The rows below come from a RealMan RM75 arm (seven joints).
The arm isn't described. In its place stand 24 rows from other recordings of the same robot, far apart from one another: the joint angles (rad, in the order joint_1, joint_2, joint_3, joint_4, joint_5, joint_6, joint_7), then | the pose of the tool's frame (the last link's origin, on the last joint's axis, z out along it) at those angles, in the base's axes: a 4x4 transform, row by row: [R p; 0 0 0 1], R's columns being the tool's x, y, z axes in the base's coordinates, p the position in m.
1.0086, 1.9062, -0.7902, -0.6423, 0.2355, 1.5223, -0.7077 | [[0.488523 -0.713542 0.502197 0.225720], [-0.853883 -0.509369 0.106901 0.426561], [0.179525 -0.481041 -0.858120 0.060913], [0 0 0 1]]
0.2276, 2.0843, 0.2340, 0.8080, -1.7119, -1.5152, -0.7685 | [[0.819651 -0.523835 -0.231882 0.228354], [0.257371 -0.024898 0.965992 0.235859], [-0.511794 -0.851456 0.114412 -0.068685], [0 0 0 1]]
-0.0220, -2.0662, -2.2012, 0.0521, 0.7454, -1.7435, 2.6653 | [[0.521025 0.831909 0.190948 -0.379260], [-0.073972 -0.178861 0.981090 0.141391], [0.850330 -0.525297 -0.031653 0.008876], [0 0 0 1]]
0.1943, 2.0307, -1.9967, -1.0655, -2.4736, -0.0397, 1.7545 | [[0.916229 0.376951 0.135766 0.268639], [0.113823 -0.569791 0.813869 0.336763], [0.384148 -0.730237 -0.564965 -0.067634], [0 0 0 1]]
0.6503, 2.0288, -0.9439, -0.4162, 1.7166, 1.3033, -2.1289 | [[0.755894 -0.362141 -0.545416 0.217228], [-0.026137 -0.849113 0.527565 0.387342], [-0.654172 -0.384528 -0.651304 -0.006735], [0 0 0 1]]
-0.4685, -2.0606, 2.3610, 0.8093, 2.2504, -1.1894, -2.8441 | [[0.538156 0.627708 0.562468 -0.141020], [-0.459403 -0.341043 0.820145 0.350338], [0.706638 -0.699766 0.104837 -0.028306], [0 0 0 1]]
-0.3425, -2.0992, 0.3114, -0.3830, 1.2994, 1.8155, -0.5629 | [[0.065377 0.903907 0.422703 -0.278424], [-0.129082 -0.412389 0.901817 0.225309], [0.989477 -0.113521 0.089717 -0.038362], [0 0 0 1]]
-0.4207, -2.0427, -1.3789, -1.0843, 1.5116, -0.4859, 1.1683 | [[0.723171 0.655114 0.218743 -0.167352], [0.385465 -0.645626 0.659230 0.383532], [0.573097 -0.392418 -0.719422 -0.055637], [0 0 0 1]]
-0.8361, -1.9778, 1.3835, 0.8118, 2.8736, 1.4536, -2.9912 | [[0.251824 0.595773 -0.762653 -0.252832], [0.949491 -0.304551 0.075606 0.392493], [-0.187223 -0.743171 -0.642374 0.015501], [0 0 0 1]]
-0.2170, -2.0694, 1.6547, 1.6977, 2.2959, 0.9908, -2.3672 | [[0.932819 0.359594 0.023265 -0.140570], [0.283799 -0.772917 0.567501 0.326014], [0.222052 -0.522773 -0.823044 -0.003060], [0 0 0 1]]
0.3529, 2.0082, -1.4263, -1.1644, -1.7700, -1.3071, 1.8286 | [[0.896117 -0.380021 -0.229256 0.200225], [-0.328350 -0.915209 0.233620 0.322969], [-0.298597 -0.134075 -0.944914 -0.014009], [0 0 0 1]]
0.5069, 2.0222, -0.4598, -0.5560, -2.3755, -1.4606, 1.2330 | [[0.861519 -0.494513 -0.115075 0.339142], [-0.426882 -0.828196 0.363129 0.306077], [-0.274876 -0.263719 -0.924606 0.007249], [0 0 0 1]]
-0.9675, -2.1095, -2.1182, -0.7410, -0.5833, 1.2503, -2.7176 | [[0.479771 0.848121 -0.224744 -0.154293], [0.870107 -0.426969 0.246194 0.425764], [0.112844 -0.313668 -0.942804 -0.042753], [0 0 0 1]]
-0.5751, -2.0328, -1.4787, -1.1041, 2.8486, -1.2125, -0.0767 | [[0.399267 0.609680 -0.684745 -0.253850], [0.916752 -0.255419 0.307128 0.367402], [0.012352 -0.750367 -0.660906 -0.026337], [0 0 0 1]]
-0.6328, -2.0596, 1.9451, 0.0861, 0.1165, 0.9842, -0.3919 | [[0.869806 0.411823 0.271734 -0.279642], [0.066076 -0.643010 0.763002 0.364508], [0.488949 -0.645709 -0.586506 -0.068241], [0 0 0 1]]
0.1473, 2.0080, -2.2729, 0.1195, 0.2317, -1.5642, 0.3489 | [[0.784009 -0.584918 -0.207849 0.395901], [-0.132773 -0.485099 0.864321 0.168321], [-0.606384 -0.650038 -0.457983 -0.007476], [0 0 0 1]]
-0.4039, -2.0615, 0.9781, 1.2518, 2.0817, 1.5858, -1.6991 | [[0.947657 0.296604 0.118201 -0.227283], [0.244634 -0.912391 0.328173 0.331539], [0.205183 -0.282079 -0.937193 0.052114], [0 0 0 1]]
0.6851, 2.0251, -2.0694, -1.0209, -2.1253, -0.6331, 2.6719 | [[0.872069 -0.478357 0.103301 0.140775], [-0.480239 -0.795876 0.368716 0.359035], [-0.094163 -0.371155 -0.923784 -0.129961], [0 0 0 1]]
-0.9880, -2.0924, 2.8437, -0.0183, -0.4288, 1.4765, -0.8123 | [[0.705094 0.096441 0.702525 -0.123132], [0.000937 -0.990834 0.135079 0.357671], [0.709113 -0.094585 -0.698722 -0.089108], [0 0 0 1]]
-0.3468, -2.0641, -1.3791, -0.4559, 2.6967, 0.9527, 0.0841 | [[0.802756 0.589494 0.089887 -0.316600], [-0.105970 -0.007313 0.994342 0.358793], [0.586817 -0.807739 0.056598 0.022623], [0 0 0 1]]
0.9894, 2.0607, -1.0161, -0.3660, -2.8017, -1.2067, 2.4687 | [[0.479758 -0.715656 0.507611 0.249016], [-0.829019 -0.559199 -0.004857 0.383324], [0.287331 -0.418489 -0.861573 -0.061366], [0 0 0 1]]
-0.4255, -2.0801, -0.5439, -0.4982, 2.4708, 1.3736, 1.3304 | [[0.583739 -0.433739 0.686381 -0.191873], [-0.695891 0.168265 0.698157 0.289292], [-0.418312 -0.885188 -0.203613 -0.078551], [0 0 0 1]]
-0.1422, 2.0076, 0.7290, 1.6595, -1.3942, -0.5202, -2.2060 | [[0.999776 -0.019908 0.007241 0.168392], [-0.012848 -0.298080 0.954454 0.254239], [-0.016843 -0.954333 -0.298269 -0.044243], [0 0 0 1]]
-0.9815, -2.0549, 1.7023, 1.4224, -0.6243, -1.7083, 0.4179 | [[0.844948 0.147970 -0.513972 -0.037001], [0.274025 -0.945028 0.178416 0.340801], [-0.459317 -0.291594 -0.839047 -0.038024], [0 0 0 1]]
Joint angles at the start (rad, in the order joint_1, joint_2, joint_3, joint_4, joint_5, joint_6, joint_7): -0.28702 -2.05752 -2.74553 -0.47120 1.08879 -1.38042 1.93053
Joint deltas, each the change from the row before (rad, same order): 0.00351 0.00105 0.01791 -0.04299 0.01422 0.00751 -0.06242; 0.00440 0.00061 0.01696 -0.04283 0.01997 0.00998 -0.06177; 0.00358 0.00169 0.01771 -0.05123 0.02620 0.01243 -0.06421; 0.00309 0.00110 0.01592 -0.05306 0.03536 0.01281 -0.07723; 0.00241 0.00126 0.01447 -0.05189 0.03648 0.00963 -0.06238; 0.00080 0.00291 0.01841 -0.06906 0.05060 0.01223 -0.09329; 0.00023 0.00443 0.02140 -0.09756 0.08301 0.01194 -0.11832; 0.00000 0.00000 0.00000 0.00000 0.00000 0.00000 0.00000; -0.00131 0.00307 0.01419 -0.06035 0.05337 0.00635 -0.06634; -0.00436 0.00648 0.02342 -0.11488 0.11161 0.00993 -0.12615; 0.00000 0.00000 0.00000 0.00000 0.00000 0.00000 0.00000; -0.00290 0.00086 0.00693 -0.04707 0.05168 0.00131 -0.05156; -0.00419 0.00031 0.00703 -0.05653 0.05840 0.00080 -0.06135
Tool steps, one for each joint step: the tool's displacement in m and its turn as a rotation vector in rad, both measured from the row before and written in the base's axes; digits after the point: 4 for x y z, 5 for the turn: 0.0038 0.0027 0.0052 -0.02622 -0.01279 -0.01970; 0.0035 0.0024 0.0041 -0.03100 -0.01035 -0.01426; 0.0045 0.0033 0.0053 -0.03375 -0.00145 -0.01391; 0.0048 0.0033 0.0044 -0.04290 -0.00822 -0.01057; 0.0052 0.0031 0.0041 -0.03800 0.00618 -0.00950; 0.0076 0.0046 0.0057 -0.05304 0.00183 -0.00909; 0.0107 0.0055 0.0072 -0.07260 0.02360 -0.00392; 0.0000 0.0000 0.0000 0.00000 0.00000 0.00000; 0.0071 0.0035 0.0040 -0.04175 0.02425 0.00076; 0.0128 0.0058 0.0075 -0.07410 0.05514 0.01632; 0.0000 0.0000 0.0000 0.00000 0.00000 0.00000; 0.0049 0.0019 0.0023 -0.02917 0.02512 0.01220; 0.0062 0.0021 0.0033 -0.02832 0.02783 0.01588
